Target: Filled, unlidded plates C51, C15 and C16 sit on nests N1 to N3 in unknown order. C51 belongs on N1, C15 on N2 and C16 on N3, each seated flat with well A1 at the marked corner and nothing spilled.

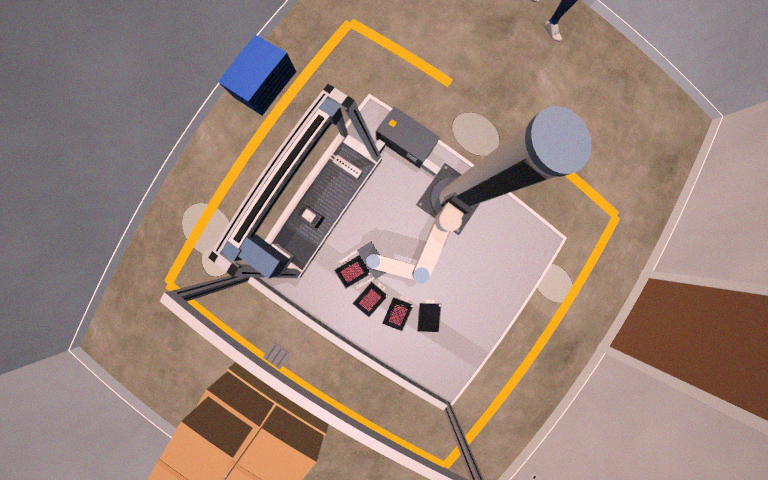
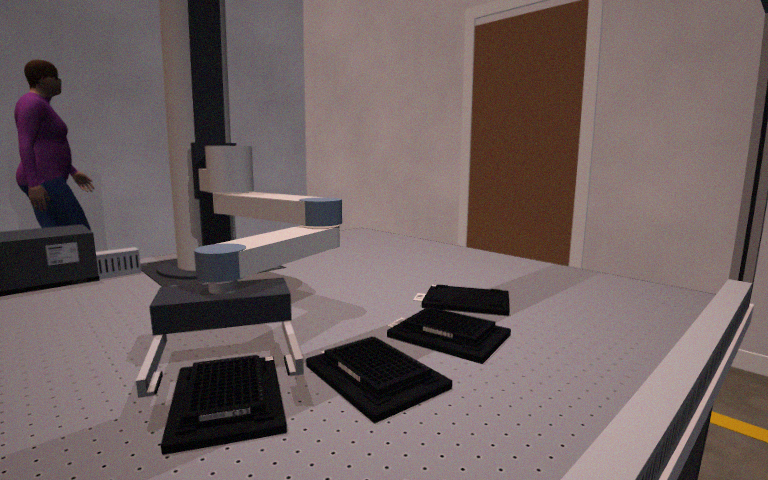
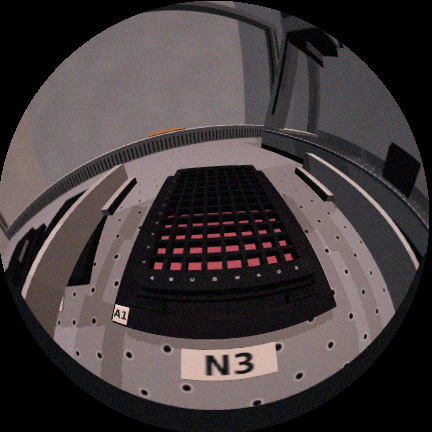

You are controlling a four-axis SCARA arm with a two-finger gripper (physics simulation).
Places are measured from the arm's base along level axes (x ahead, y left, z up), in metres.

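Pixels of known places: gripper, fingertip midpoint: [image 1: 347,275] [image 2: 224,377] [image 3: 215,159].
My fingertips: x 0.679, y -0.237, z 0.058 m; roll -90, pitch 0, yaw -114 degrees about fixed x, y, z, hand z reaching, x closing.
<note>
For each thing: its top centre in the pictures, then the offset to it from my fingertips. "spot": a spot on its surface instead.
- nest N3, middle of its top: [image 3: 218,206] [image 2: 226,388] [image 1: 352,272] 0.023 m back, 0.010 m left, 0.027 m down
- A1 tag, surface spot: [image 3: 120,314] spot: 0.070 m back, 0.091 m left, 0.033 m down
- second plate, middle of its top: [image 2: 375,359] [image 3: 63,216] [image 1: 370,300] 0.051 m ahead, 0.180 m left, 0.019 m down
- third plate, middle of its top: [image 2: 449,321] [image 1: 398,315] 0.033 m ahead, 0.355 m left, 0.019 m down
- fourth black nest, middle of its top: [image 2: 467,293] [image 1: 429,318] 0.049 m back, 0.517 m left, 0.027 m down
My gripper [image 2: 221,378] [image 3: 215,159] is open, its fingers low on either side of the plate [image 1: 351,272] [image 2: 228,384] [image 3: 215,240] on nest N3 [image 2: 226,442] [image 3: 225,325]. This plate looks level, with red wells; its front label is blurred and seems to read C51. The A1 tag [image 3: 120,314] is at the nest's near left corner; the plate's own markings are too small to read surely. A second plate [image 1: 370,299] [image 2: 379,365] and a third plate [image 1: 398,313] [image 2: 453,324] sit on the adjoining nests; their labels are unreadable.
A fourth black nest [image 1: 428,317] [image 2: 467,300] bears no plate. The arm's column [image 1: 498,169] [image 2: 209,84] stands behind. A grey box [image 1: 407,135] [image 2: 45,260] and a gantry with a slotted deck lie beyond. A person [image 2: 42,135] stands behind the table.
</note>
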